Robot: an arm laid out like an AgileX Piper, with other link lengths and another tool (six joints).
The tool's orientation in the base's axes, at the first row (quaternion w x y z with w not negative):
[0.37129, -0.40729, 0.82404, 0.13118]
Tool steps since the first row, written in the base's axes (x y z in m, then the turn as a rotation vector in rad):
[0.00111, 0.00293, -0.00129, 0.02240, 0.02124, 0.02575]
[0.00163, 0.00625, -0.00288, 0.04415, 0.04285, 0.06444]
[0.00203, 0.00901, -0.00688, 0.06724, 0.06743, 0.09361]
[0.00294, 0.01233, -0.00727, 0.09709, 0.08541, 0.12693]
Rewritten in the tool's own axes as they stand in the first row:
[-0.00119, 0.00112, 0.00297, -0.03949, -0.00598, 0.00457]
[-0.00216, 0.00296, 0.00605, -0.08824, -0.01234, 0.00007]
[-0.00102, 0.00474, 0.01044, -0.13237, -0.01702, 0.00435]
[-0.00300, 0.00618, 0.01290, -0.17836, -0.03144, 0.00577]

